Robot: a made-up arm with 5 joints. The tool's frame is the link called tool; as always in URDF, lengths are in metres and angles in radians. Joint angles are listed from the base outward. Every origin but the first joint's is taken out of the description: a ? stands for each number. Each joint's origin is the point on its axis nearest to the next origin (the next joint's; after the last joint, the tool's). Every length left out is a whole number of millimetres.
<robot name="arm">
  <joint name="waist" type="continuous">
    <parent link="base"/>
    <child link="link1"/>
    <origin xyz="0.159 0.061 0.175" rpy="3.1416 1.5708 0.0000"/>
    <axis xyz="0 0 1"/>
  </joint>
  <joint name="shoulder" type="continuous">
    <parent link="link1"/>
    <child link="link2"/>
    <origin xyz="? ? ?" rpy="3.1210 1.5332 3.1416"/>
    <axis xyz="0 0 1"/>
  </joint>
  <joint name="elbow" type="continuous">
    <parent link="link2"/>
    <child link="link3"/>
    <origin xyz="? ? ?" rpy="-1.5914 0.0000 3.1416"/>
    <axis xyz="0 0 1"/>
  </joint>
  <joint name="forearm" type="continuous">
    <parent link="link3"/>
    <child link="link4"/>
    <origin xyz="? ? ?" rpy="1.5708 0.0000 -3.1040"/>
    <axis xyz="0 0 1"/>
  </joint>
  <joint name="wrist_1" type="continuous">
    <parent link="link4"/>
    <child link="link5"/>
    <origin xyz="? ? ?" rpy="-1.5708 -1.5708 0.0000"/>
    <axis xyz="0 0 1"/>
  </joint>
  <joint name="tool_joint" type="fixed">
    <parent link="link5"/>
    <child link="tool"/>
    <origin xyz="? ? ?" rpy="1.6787 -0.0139 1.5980"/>
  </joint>
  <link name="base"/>
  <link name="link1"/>
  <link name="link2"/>
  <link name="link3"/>
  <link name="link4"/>
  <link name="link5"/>
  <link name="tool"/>
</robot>
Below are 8 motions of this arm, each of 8 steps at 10 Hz.
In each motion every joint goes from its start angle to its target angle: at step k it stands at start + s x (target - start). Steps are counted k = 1, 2, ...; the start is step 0. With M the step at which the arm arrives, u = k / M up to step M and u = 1 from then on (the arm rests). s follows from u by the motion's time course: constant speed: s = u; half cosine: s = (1 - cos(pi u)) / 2; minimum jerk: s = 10 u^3 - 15 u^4 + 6 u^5.
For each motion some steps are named. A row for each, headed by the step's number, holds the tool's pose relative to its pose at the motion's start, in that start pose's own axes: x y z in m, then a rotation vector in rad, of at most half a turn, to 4 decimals.
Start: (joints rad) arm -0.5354 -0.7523 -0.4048 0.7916 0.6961
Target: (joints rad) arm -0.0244 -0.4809 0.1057 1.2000 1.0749
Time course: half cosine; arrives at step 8
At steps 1, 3, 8:
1: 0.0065 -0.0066 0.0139 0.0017 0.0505 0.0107
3: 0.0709 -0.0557 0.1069 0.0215 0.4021 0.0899
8: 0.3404 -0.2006 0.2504 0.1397 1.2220 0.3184

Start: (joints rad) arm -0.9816 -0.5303 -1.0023 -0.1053 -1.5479
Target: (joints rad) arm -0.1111 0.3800 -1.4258 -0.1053 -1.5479
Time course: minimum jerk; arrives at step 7
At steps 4, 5, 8:
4: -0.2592 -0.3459 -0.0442 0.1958 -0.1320 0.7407
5: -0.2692 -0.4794 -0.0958 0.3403 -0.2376 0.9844
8: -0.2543 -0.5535 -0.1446 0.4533 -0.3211 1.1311

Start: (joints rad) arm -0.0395 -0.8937 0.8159 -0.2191 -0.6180
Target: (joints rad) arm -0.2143 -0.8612 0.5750 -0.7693 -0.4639
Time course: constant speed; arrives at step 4
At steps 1, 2, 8:
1: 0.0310 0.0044 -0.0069 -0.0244 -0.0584 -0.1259
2: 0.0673 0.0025 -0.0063 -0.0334 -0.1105 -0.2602
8: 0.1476 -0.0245 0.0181 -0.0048 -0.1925 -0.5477

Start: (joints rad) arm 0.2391 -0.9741 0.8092 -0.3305 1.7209
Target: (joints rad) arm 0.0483 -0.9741 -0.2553 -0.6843 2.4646
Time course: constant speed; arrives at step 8
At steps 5, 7, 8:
5: -0.0830 -0.2371 -0.1533 0.0087 -0.1617 0.4341
7: -0.0730 -0.3486 -0.2170 -0.0666 -0.2070 0.6345
8: -0.0572 -0.4041 -0.2461 -0.1241 -0.2280 0.7334

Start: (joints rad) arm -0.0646 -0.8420 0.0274 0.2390 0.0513
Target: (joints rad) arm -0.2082 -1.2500 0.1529 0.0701 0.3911
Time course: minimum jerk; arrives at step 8
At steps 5, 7, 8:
5: -0.0809 0.0663 0.0655 -0.0064 0.2680 0.1494
7: -0.1126 0.0910 0.0798 -0.0323 0.3607 0.1989
8: -0.1146 0.0926 0.0805 -0.0343 0.3663 0.2019

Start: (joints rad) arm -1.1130 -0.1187 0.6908 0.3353 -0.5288
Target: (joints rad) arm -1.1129 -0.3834 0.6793 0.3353 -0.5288
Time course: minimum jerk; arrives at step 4
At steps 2, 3, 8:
2: -0.0514 0.0347 -0.0243 -0.0256 0.0400 0.1235
3: -0.0956 0.0571 -0.0424 -0.0455 0.0716 0.2217
8: -0.1076 0.0621 -0.0469 -0.0506 0.0798 0.2473

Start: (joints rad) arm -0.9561 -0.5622 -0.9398 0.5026 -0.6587
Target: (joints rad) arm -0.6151 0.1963 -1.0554 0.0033 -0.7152
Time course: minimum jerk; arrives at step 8
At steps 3, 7, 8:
3: -0.0057 -0.0474 -0.1069 -0.2699 0.0788 -0.0502
7: -0.0662 -0.3219 -0.3117 -0.9947 0.1091 -0.0076
8: -0.0672 -0.3303 -0.3142 -1.0109 0.1065 -0.0038

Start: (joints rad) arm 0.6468 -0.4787 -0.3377 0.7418 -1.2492
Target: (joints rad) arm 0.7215 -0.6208 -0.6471 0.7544 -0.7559
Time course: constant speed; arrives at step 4
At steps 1, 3, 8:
1: -0.0151 0.0097 0.0288 0.0208 0.0817 0.0529
3: -0.0408 0.0259 0.0828 0.0436 0.2394 0.1584
8: -0.0517 0.0333 0.1077 0.0458 0.3150 0.2099

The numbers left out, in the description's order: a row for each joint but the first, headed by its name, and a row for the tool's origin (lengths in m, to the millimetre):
shoulder: -0.117 0.249 0.000
elbow: 0.393 -0.173 0.000
forearm: 0.066 0.160 0.000
wrist_1: 0.095 0.360 0.000
tool: 0.106 -0.257 0.000

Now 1 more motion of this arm.
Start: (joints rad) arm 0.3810 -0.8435 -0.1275 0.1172 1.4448
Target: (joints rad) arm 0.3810 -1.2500 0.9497 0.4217 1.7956
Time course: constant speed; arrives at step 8
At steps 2, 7, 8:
2: 0.0363 0.0608 0.0420 -0.1706 0.3617 0.0084
7: 0.2025 0.2505 0.0094 -0.5931 1.2603 -0.0656
8: 0.2399 0.2863 -0.0237 -0.6703 1.4398 -0.0962

